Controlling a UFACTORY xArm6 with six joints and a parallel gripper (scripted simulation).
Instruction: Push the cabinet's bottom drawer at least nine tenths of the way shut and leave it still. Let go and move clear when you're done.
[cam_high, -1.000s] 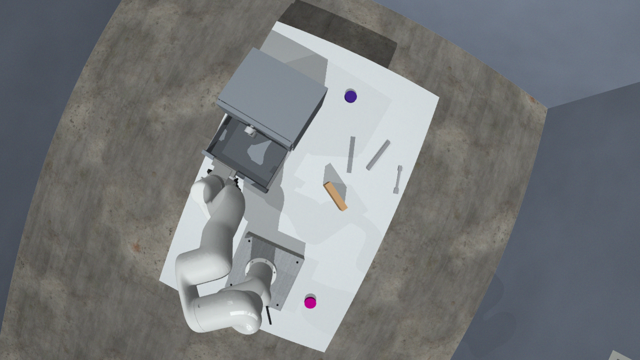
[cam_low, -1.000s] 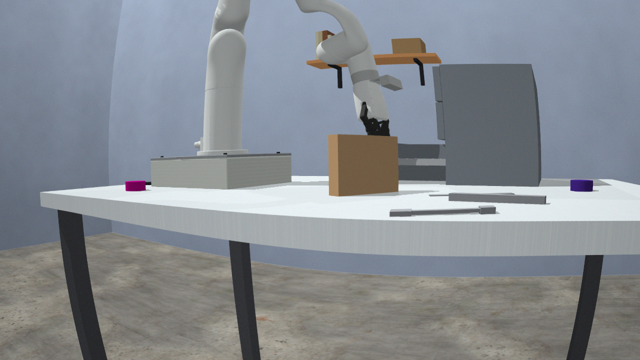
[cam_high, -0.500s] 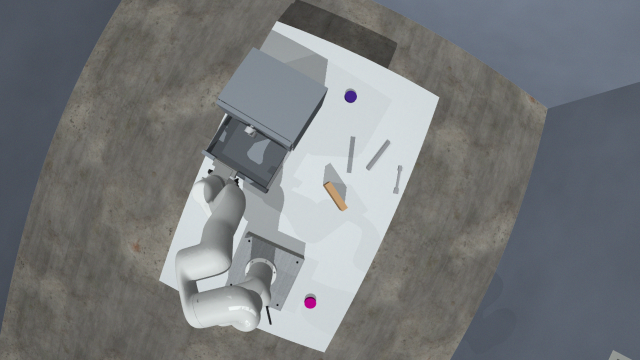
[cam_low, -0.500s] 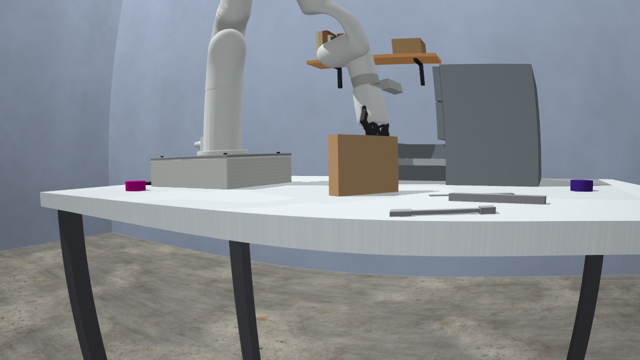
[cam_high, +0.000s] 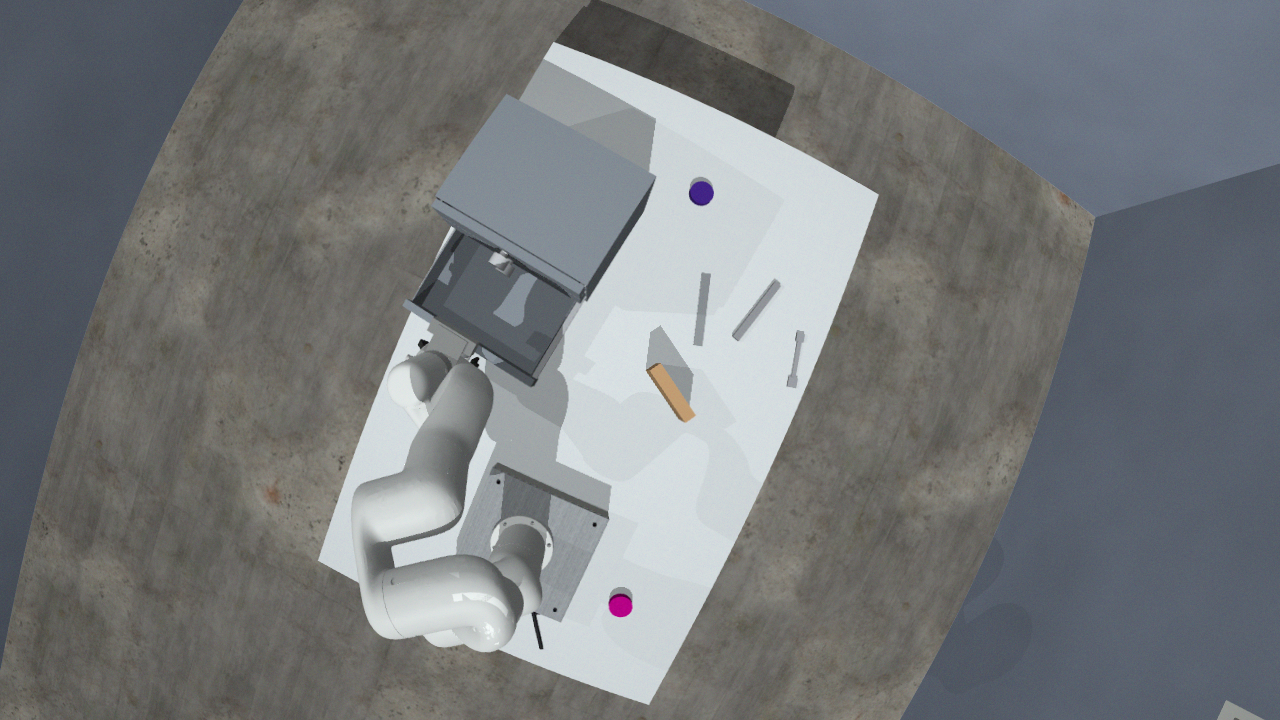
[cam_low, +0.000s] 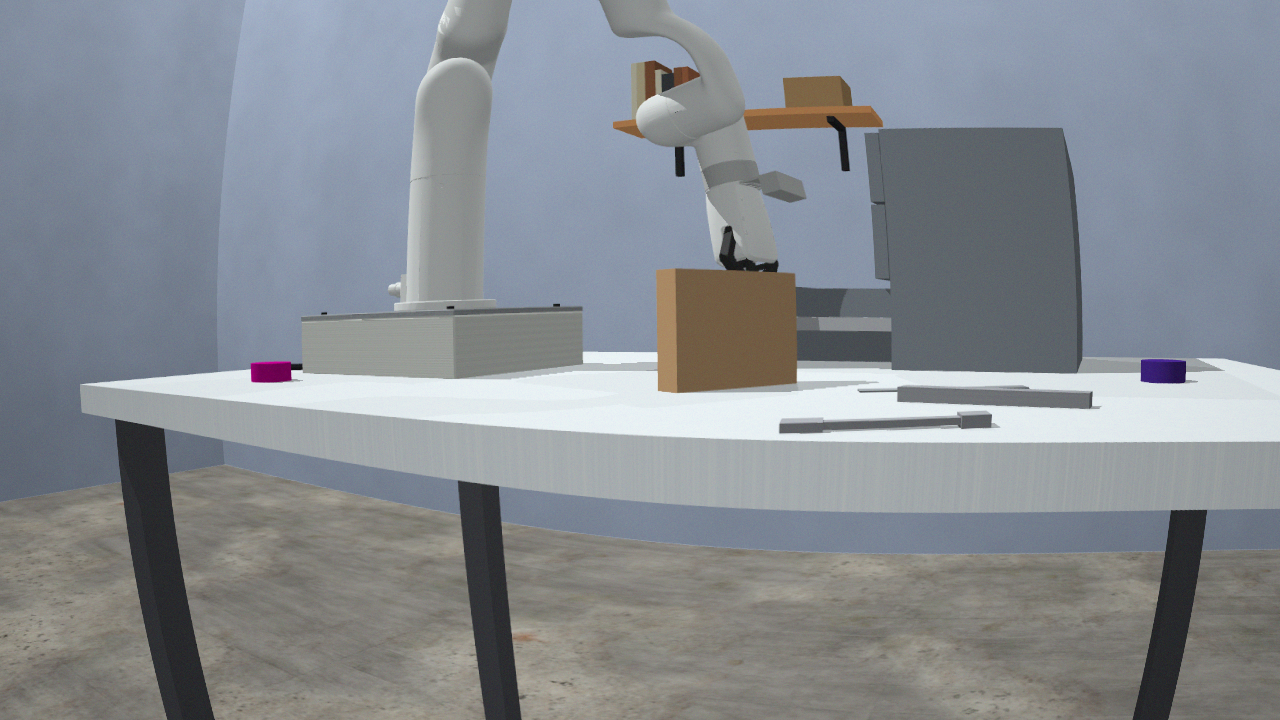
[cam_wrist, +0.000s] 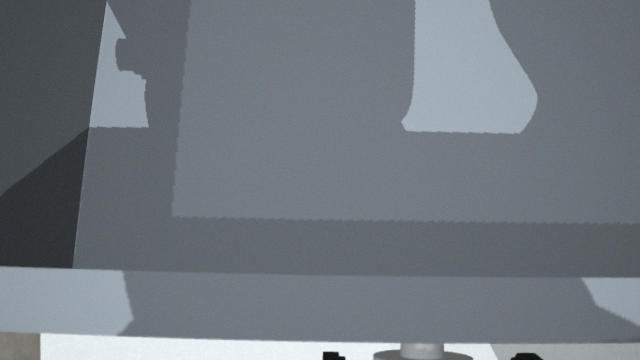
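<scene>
Right now my hand is 13 cm short of the drawer, 1 cm to the left of it and 4 cm above it. Round my hand: magenta disc: 34 cm behind, 51 cm to the right, 6 cm below; then block: 12 cm ahead, 40 cm to the right, 2 cm below; then purple disc: 52 cm ahead, 28 cm to the right, 6 cm below.
</scene>
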